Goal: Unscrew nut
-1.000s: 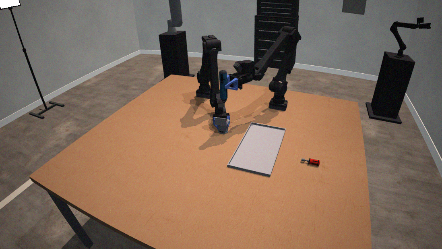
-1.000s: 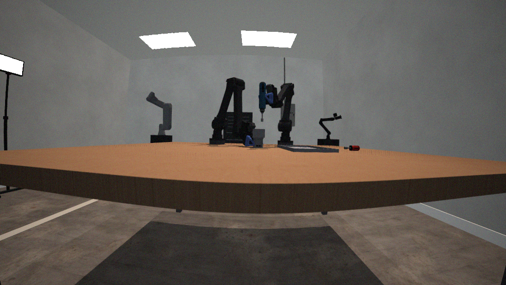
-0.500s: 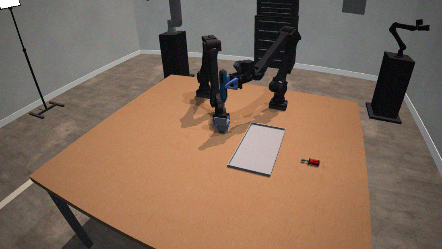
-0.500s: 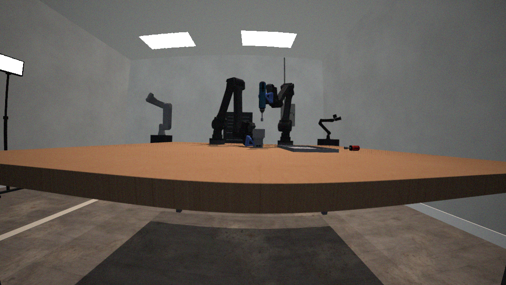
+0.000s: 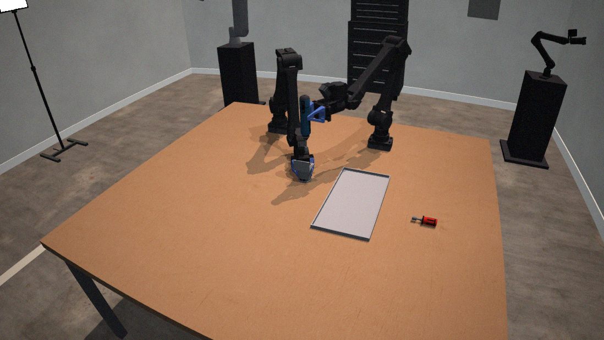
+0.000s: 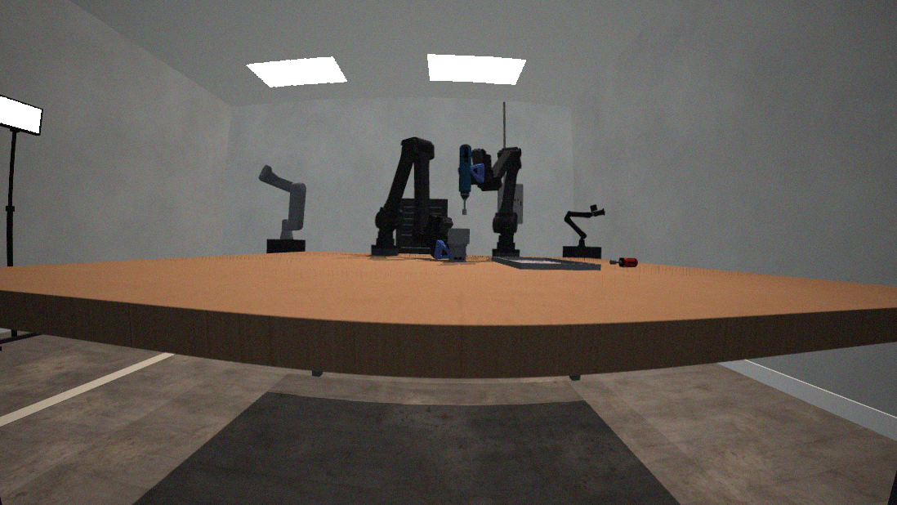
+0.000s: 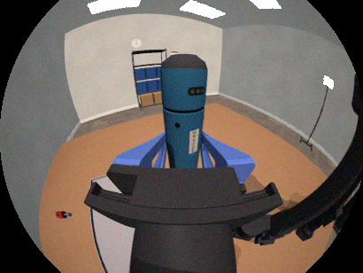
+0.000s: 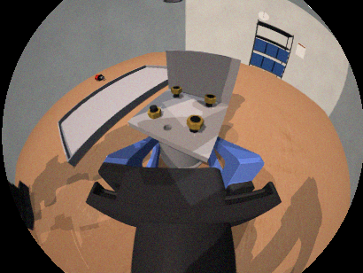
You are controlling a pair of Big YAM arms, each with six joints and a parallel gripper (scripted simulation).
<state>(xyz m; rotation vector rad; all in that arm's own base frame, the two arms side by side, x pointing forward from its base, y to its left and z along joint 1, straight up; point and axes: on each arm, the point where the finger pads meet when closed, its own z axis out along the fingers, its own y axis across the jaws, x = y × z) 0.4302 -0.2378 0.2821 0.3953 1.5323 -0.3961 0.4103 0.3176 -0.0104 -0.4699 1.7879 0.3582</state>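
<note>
Right now my right hand is 10 mm below the joint module. The rest, counted from my right hand: flat grey tray 250 mm to the left, 80 mm ahead, 20 mm below; then red-handled tool 540 mm to the left, 130 mm ahead, 10 mm below; then grey bracket 50 mm above.
</note>
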